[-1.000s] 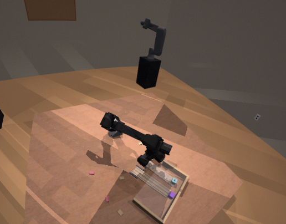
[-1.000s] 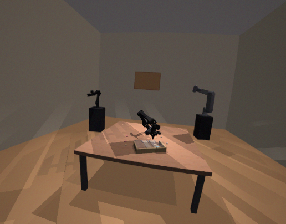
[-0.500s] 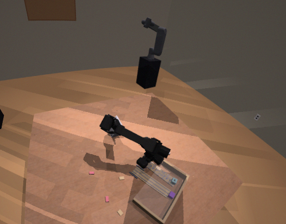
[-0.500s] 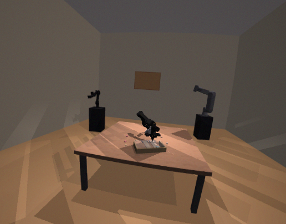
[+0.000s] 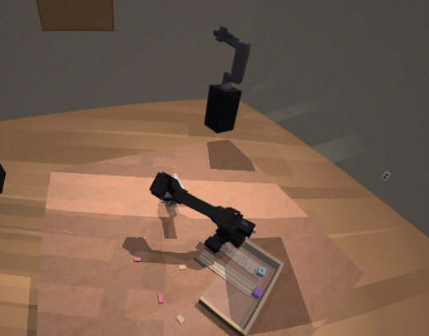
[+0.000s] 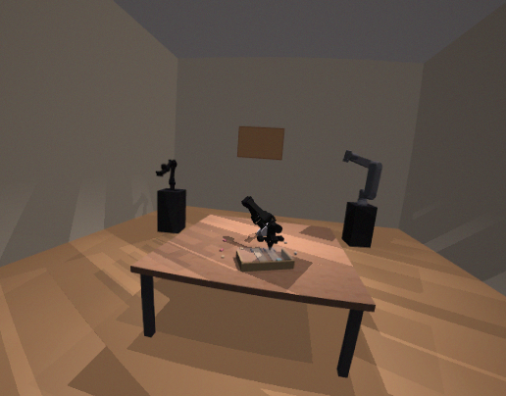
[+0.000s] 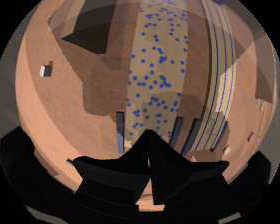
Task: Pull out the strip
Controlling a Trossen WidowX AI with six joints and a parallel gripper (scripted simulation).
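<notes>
Now: gripper tip 100 mm short of the dotted strip and 20 mm to the right of it. Round my gripper tip: labelled cyan cube: 210 mm ahead, 50 mm to the left, 10 mm above; tiny white cube: 180 mm to the left, 30 mm ahead.
</notes>
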